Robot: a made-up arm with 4 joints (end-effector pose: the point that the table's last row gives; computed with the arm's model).
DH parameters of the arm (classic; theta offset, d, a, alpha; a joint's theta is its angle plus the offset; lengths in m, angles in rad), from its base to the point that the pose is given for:
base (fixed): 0 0 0 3.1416
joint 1: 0 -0.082 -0.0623 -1.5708
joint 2: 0 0.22 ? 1.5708
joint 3: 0 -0.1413 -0.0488 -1.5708
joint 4: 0 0.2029 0.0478 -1.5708
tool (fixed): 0 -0.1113 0 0
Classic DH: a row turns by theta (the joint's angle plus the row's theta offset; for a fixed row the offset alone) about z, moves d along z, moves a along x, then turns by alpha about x.
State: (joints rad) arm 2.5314 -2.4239 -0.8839 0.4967
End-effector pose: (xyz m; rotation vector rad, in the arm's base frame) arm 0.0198 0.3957 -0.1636 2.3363 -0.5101 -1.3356
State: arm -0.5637 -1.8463 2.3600 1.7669
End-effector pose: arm 0.1934 -0.0102 0.0901 -2.2971 -0.6235 0.8295
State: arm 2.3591 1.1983 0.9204 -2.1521
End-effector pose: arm 0.0433 0.3379 -0.0003 1.4236 -0.6526 -1.8636
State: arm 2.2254 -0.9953 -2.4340 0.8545
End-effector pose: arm -0.0971 -0.0894 -0.0229 0.7993 -1.4963 -0.1364
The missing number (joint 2, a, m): 0.1114
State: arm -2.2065 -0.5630 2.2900 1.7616
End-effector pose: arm 0.1090 0.0629 0.2991 -0.4122 -2.0795 0.3455
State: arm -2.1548 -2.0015 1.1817 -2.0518
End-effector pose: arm 0.0435 0.1883 0.1470 -1.7109 0.9619 -1.5416
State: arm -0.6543 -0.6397 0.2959 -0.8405
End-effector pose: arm 0.1722 -0.3531 0.1330 -0.4397 1.3966 0.2103
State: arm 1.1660 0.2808 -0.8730 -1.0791
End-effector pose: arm -0.3685 -0.2715 0.1786 -0.0584 0.9184 -0.3863
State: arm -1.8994 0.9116 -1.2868 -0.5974
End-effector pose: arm 0.2966 0.2017 0.3218 -0.4049 -1.2001 2.6449
